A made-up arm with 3 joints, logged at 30 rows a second.
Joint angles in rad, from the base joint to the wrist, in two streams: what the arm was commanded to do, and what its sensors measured. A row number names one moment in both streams.
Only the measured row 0 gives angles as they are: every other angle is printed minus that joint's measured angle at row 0.
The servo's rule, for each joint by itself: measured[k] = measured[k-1] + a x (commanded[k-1-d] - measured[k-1]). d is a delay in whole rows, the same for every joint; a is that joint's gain. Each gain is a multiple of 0.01, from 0.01 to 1. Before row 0 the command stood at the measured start. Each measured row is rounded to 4 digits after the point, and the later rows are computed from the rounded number. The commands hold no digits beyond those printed.
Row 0, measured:
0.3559 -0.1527 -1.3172
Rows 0 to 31, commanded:
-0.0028 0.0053 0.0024
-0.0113 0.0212 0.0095
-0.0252 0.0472 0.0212
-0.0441 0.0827 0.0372
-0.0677 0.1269 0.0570
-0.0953 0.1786 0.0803
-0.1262 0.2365 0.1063
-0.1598 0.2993 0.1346
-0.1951 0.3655 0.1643
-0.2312 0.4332 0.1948
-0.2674 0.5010 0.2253
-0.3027 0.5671 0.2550
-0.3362 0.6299 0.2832
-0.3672 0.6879 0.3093
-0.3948 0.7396 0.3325
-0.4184 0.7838 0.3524
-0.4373 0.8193 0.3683
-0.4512 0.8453 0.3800
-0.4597 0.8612 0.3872
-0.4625 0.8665 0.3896
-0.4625 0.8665 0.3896
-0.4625 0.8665 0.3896
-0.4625 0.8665 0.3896
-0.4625 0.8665 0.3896
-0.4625 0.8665 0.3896
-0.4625 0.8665 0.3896
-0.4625 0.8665 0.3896
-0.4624 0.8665 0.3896
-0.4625 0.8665 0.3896
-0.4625 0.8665 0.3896
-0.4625 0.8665 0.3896
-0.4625 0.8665 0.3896
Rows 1 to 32, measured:
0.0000 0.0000 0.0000
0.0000 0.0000 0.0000
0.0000 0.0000 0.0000
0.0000 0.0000 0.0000
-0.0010 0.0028 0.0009
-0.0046 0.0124 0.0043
-0.0118 0.0305 0.0109
-0.0231 0.0576 0.0212
-0.0387 0.0936 0.0352
-0.0585 0.1378 0.0528
-0.0822 0.1891 0.0737
-0.1094 0.2464 0.0975
-0.1394 0.3083 0.1236
-0.1715 0.3732 0.1514
-0.2051 0.4397 0.1802
-0.2393 0.5059 0.2094
-0.2732 0.5704 0.2382
-0.3061 0.6315 0.2659
-0.3371 0.6877 0.2919
-0.3656 0.7377 0.3155
-0.3907 0.7801 0.3361
-0.4119 0.8140 0.3532
-0.4286 0.8385 0.3665
-0.4405 0.8531 0.3755
-0.4482 0.8601 0.3810
-0.4532 0.8634 0.3844
-0.4565 0.8650 0.3864
-0.4586 0.8658 0.3876
-0.4600 0.8662 0.3884
-0.4609 0.8664 0.3889
-0.4615 0.8665 0.3892
-0.4618 0.8665 0.3894
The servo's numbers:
d 4
a 0.35 0.52 0.39

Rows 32 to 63, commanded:
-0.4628 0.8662 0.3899
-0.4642 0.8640 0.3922
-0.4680 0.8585 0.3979
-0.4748 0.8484 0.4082
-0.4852 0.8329 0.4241
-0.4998 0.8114 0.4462
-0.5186 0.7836 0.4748
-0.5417 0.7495 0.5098
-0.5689 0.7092 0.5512
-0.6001 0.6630 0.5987
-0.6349 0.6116 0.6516
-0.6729 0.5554 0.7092
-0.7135 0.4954 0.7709
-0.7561 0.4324 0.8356
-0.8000 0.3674 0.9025
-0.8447 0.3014 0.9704
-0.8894 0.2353 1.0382
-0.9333 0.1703 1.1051
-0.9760 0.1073 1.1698
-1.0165 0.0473 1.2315
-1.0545 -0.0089 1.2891
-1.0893 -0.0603 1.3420
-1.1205 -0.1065 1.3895
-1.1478 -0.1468 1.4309
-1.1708 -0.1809 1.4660
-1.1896 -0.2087 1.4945
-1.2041 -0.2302 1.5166
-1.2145 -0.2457 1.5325
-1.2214 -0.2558 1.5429
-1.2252 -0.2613 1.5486
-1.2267 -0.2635 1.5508
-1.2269 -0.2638 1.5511
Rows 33 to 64, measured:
-0.4620 0.8665 0.3895
-0.4622 0.8665 0.3895
-0.4623 0.8665 0.3895
-0.4624 0.8665 0.3895
-0.4625 0.8663 0.3897
-0.4631 0.8651 0.3907
-0.4648 0.8617 0.3935
-0.4683 0.8548 0.3992
-0.4742 0.8434 0.4089
-0.4832 0.8268 0.4234
-0.4956 0.8043 0.4434
-0.5117 0.7758 0.4693
-0.5317 0.7412 0.5012
-0.5556 0.7005 0.5392
-0.5834 0.6543 0.5830
-0.6147 0.6029 0.6322
-0.6493 0.5470 0.6863
-0.6867 0.4874 0.7445
-0.7264 0.4250 0.8061
-0.7678 0.3607 0.8702
-0.8104 0.2955 0.9357
-0.8534 0.2304 1.0018
-0.8963 0.1664 1.0673
-0.9384 0.1045 1.1313
-0.9790 0.0455 1.1928
-1.0176 -0.0095 1.2510
-1.0536 -0.0599 1.3050
-1.0866 -0.1051 1.3541
-1.1161 -0.1445 1.3977
-1.1418 -0.1779 1.4355
-1.1636 -0.2051 1.4671
-1.1814 -0.2262 1.4926

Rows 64 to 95, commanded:
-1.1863 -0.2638 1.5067
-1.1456 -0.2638 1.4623
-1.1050 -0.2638 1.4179
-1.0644 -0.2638 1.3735
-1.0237 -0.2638 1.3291
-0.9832 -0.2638 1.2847
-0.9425 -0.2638 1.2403
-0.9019 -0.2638 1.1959
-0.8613 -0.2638 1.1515
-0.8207 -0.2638 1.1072
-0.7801 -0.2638 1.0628
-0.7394 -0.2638 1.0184
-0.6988 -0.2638 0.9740
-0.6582 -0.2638 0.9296
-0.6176 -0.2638 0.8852
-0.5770 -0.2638 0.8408
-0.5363 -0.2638 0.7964
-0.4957 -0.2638 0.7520
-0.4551 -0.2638 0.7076
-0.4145 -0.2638 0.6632
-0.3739 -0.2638 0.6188
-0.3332 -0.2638 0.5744
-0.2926 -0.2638 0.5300
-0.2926 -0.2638 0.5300
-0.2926 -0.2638 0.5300
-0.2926 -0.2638 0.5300
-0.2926 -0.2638 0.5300
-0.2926 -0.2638 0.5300
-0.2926 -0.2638 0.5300
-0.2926 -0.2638 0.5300
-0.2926 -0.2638 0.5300
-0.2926 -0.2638 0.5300
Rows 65 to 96, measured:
-1.1954 -0.2416 1.5122
-1.2058 -0.2518 1.5264
-1.2131 -0.2579 1.5359
-1.2179 -0.2610 1.5418
-1.2068 -0.2625 1.5281
-1.1854 -0.2632 1.5024
-1.1573 -0.2635 1.4694
-1.1248 -0.2637 1.4320
-1.0894 -0.2638 1.3919
-1.0522 -0.2638 1.3501
-1.0138 -0.2638 1.3073
-0.9746 -0.2638 1.2639
-0.9349 -0.2638 1.2201
-0.8949 -0.2638 1.1761
-0.8547 -0.2638 1.1319
-0.8143 -0.2638 1.0876
-0.7739 -0.2638 1.0433
-0.7334 -0.2638 0.9990
-0.6929 -0.2638 0.9546
-0.6523 -0.2638 0.9102
-0.6117 -0.2638 0.8658
-0.5711 -0.2638 0.8214
-0.5305 -0.2638 0.7770
-0.4899 -0.2638 0.7326
-0.4493 -0.2638 0.6882
-0.4087 -0.2638 0.6438
-0.3681 -0.2638 0.5994
-0.3417 -0.2638 0.5723
-0.3245 -0.2638 0.5558
-0.3133 -0.2638 0.5457
-0.3061 -0.2638 0.5396
-0.3014 -0.2638 0.5359

